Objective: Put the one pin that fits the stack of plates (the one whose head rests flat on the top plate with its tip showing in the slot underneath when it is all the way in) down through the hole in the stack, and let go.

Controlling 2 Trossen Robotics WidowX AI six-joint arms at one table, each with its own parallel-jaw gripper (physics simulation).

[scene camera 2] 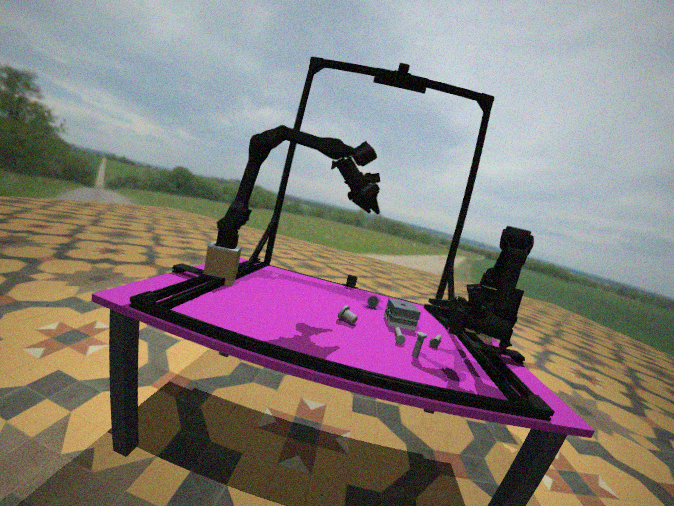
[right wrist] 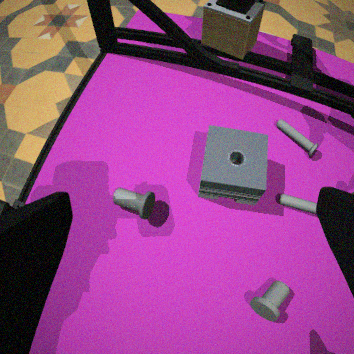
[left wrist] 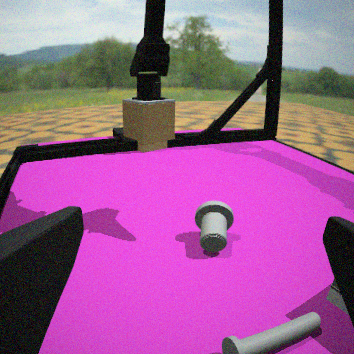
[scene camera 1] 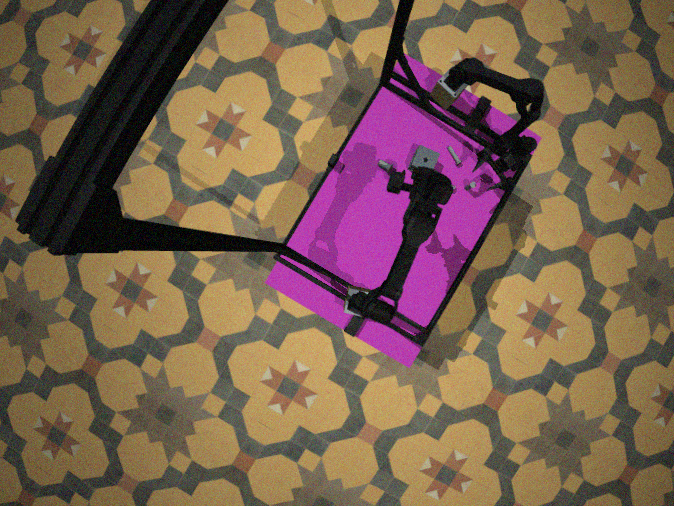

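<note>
The grey stack of plates (scene camera 1: 424, 156) (scene camera 2: 402, 312) (right wrist: 235, 159) lies flat, its round hole facing up and empty. A long headed pin (scene camera 1: 472, 185) (scene camera 2: 418, 344) stands upright, head up. A slim pin (scene camera 1: 454, 155) (scene camera 2: 435, 341) (right wrist: 296, 137) lies beyond the stack. Another slim pin (scene camera 2: 399, 335) (left wrist: 275, 332) (right wrist: 299, 203) lies beside it, partly hidden by a finger in the right wrist view. Two thick pins lie apart: one (scene camera 2: 372, 301) (right wrist: 134, 202), the other (scene camera 2: 347, 315) (left wrist: 214, 227) (right wrist: 272, 301). My left gripper (left wrist: 208, 226) is open and empty, above the table. My right gripper (scene camera 2: 375, 211) (right wrist: 198, 203) is open and empty, high above the table.
The magenta table (scene camera 1: 348, 217) (scene camera 2: 261, 305) is bordered by black rails (scene camera 2: 326, 366). A tall black frame (scene camera 2: 473, 157) rises at the table's back. In scene camera 1 my right arm (scene camera 1: 411, 228) hides part of the table beside the stack.
</note>
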